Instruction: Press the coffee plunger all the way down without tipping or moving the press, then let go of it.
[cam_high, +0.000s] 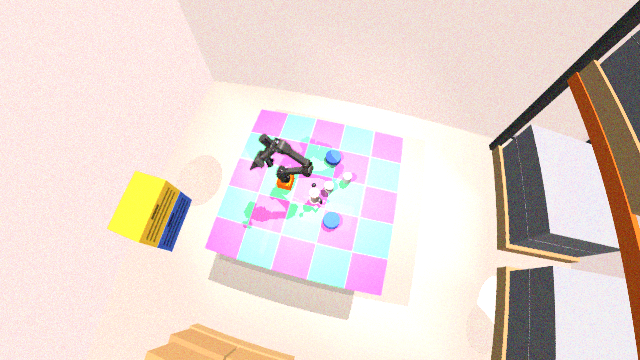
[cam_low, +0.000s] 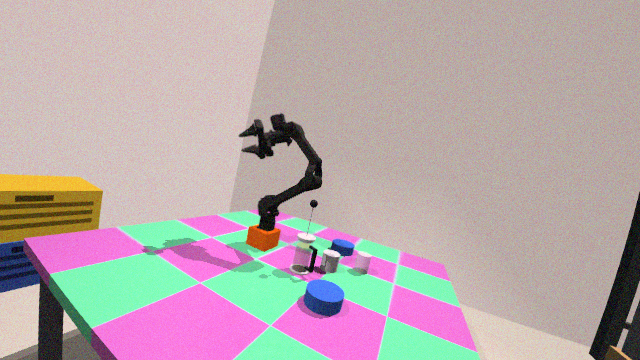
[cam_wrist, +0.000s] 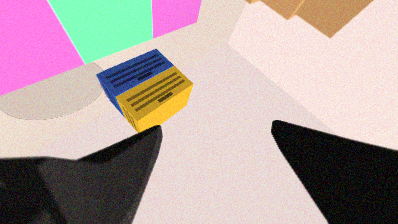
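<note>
My gripper tip is now 39 cm short of the coffee press, 3 cm to the left of it and 30 cm above it.
</note>
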